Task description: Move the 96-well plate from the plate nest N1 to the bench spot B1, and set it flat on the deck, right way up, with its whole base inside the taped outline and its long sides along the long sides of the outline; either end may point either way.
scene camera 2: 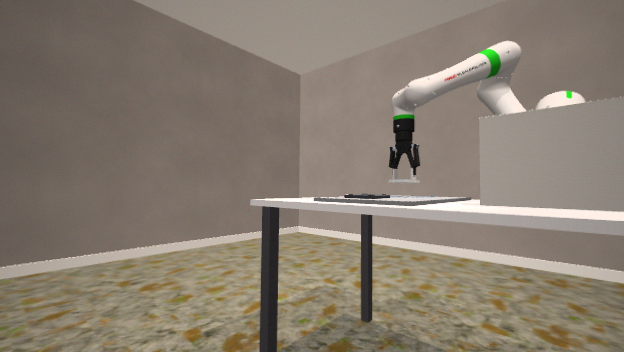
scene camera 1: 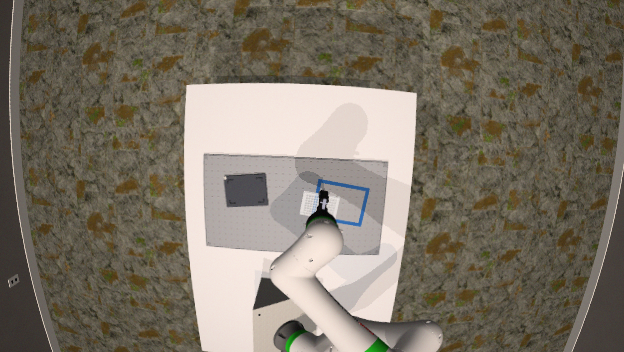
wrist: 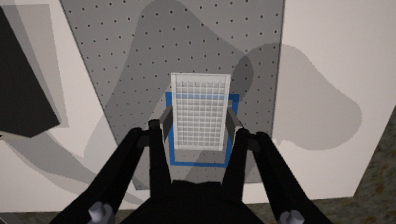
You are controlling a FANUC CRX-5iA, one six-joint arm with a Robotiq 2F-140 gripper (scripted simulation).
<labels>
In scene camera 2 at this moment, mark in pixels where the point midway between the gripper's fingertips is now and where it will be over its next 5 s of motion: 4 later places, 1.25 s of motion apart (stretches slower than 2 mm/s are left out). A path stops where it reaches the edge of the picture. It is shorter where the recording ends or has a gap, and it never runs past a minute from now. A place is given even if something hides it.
The gripper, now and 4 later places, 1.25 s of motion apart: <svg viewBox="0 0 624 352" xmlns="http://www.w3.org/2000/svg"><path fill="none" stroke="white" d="M404 182L412 183L412 194L412 195L412 195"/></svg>
</labels>
